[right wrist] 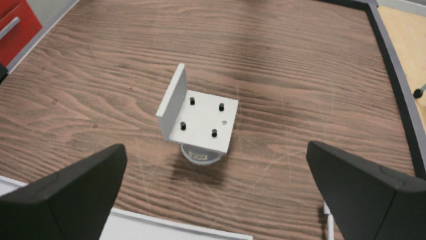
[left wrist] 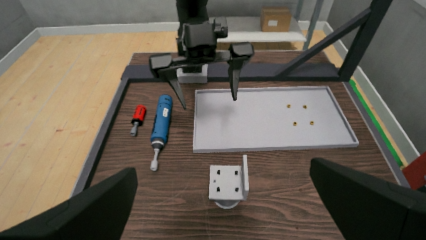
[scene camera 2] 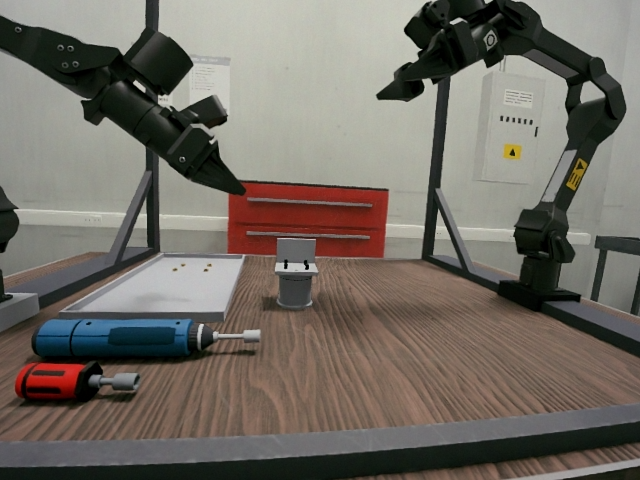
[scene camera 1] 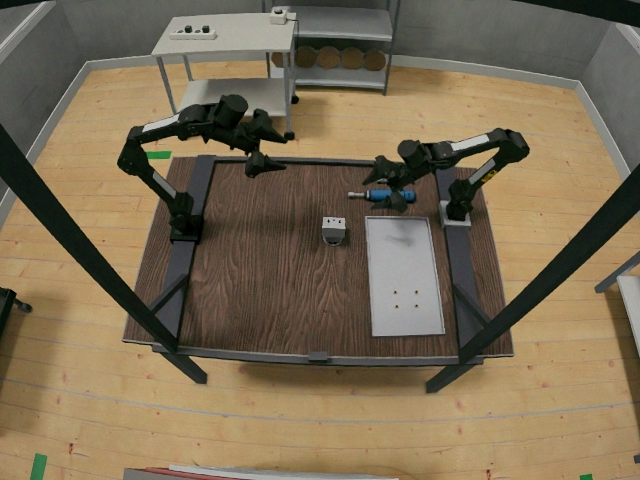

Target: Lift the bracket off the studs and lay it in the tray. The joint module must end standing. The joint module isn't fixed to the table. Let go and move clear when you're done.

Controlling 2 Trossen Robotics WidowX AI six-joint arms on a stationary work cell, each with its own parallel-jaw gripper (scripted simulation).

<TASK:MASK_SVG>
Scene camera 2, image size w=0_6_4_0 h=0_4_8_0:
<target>my left gripper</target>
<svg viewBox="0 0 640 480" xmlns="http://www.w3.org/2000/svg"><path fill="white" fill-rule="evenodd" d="M447 0L435 0L433 3L431 0L426 2L406 24L404 33L420 49L417 52L419 59L414 63L409 61L400 66L393 74L394 80L376 94L377 100L398 100L407 103L423 94L425 89L423 79L431 79L434 86L442 80L460 72L460 69L462 71L463 67L469 67L477 60L479 52L467 21L458 18L446 25L448 20L445 18L450 8L450 3Z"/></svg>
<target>my right gripper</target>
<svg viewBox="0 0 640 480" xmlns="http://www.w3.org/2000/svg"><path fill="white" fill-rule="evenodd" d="M141 119L134 131L133 137L165 160L169 166L188 180L190 179L191 182L232 195L243 196L246 193L246 188L221 160L218 140L216 139L213 144L209 142L215 136L209 129L223 125L227 122L228 117L216 94L197 101L180 111L176 110L172 105L169 106L171 110L167 107L163 108L161 105L156 105Z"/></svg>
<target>grey joint module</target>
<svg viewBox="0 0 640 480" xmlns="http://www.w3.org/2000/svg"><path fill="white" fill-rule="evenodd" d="M279 275L278 306L291 310L306 309L312 306L312 276Z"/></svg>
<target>grey tray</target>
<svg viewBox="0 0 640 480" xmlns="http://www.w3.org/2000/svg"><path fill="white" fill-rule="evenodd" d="M245 255L162 253L59 311L59 319L191 319L194 322L224 322L245 262Z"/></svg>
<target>blue screwdriver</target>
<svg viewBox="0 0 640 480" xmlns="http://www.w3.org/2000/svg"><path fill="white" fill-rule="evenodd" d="M31 339L32 350L36 355L53 360L64 360L66 358L94 359L95 357L188 356L191 351L203 351L214 342L218 342L218 340L244 339L244 343L259 343L260 330L244 330L244 334L219 334L219 332L214 332L213 329L205 324L194 324L191 319L53 319L41 323L36 328Z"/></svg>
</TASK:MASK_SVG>
